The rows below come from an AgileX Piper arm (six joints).
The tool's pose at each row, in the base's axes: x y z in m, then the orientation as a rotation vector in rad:
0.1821, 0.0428, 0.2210, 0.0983, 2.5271, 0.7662
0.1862, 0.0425, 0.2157, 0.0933, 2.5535, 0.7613
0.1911, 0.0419, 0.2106, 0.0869, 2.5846, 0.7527
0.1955, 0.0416, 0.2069, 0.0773, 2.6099, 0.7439
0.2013, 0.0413, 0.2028, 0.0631, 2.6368, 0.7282
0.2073, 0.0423, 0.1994, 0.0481, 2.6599, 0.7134
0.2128, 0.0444, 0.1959, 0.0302, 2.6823, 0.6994
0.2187, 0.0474, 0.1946, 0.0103, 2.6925, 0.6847
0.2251, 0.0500, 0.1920, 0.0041, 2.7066, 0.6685
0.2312, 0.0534, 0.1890, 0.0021, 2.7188, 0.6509
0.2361, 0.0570, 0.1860, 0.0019, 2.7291, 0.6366
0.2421, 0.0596, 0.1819, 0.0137, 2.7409, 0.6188
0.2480, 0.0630, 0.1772, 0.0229, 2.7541, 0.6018
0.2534, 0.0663, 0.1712, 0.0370, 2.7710, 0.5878
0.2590, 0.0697, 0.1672, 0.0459, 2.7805, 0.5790
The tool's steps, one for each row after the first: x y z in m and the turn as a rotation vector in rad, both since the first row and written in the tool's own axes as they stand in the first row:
-0.0013, -0.0034, 0.0056, 0.0085, 0.0242, 0.0007
-0.0035, -0.0070, 0.0113, 0.0203, 0.0522, 0.0005
-0.0058, -0.0096, 0.0160, 0.0301, 0.0753, -0.0029
-0.0092, -0.0124, 0.0215, 0.0439, 0.0993, -0.0106
-0.0127, -0.0139, 0.0273, 0.0561, 0.1202, -0.0192
-0.0156, -0.0144, 0.0336, 0.0669, 0.1414, -0.0295
-0.0195, -0.0130, 0.0388, 0.0752, 0.1515, -0.0438
-0.0235, -0.0127, 0.0451, 0.0877, 0.1624, -0.0486
-0.0268, -0.0119, 0.0518, 0.1014, 0.1706, -0.0512
-0.0290, -0.0108, 0.0582, 0.1128, 0.1773, -0.0523
-0.0320, -0.0113, 0.0653, 0.1288, 0.1826, -0.0460
-0.0344, -0.0114, 0.0732, 0.1441, 0.1899, -0.0409
-0.0358, -0.0122, 0.0818, 0.1589, 0.2005, -0.0310
-0.0383, -0.0119, 0.0890, 0.1679, 0.2062, -0.0250

